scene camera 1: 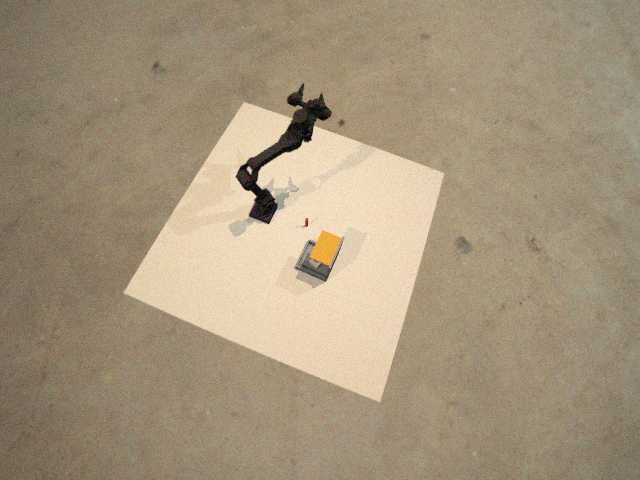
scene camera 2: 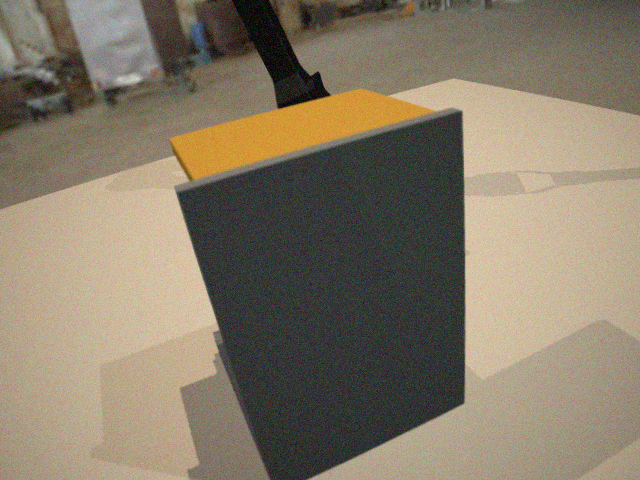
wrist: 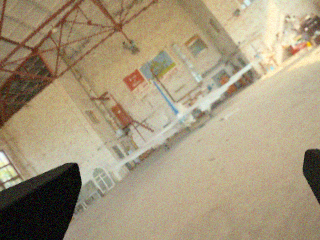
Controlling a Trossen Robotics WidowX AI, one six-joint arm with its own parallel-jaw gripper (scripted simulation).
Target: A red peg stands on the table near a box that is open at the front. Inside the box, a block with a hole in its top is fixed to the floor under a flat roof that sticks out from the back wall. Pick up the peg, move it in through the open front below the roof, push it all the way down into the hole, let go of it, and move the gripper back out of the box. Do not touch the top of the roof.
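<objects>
Scene camera 1 shows my gripper, and the wrist view shows it too. In scene camera 2 my gripper is out of frame. On my gripper, (wrist: 50, 198) and (scene camera 1: 303, 87) are the same spot.
</objects>
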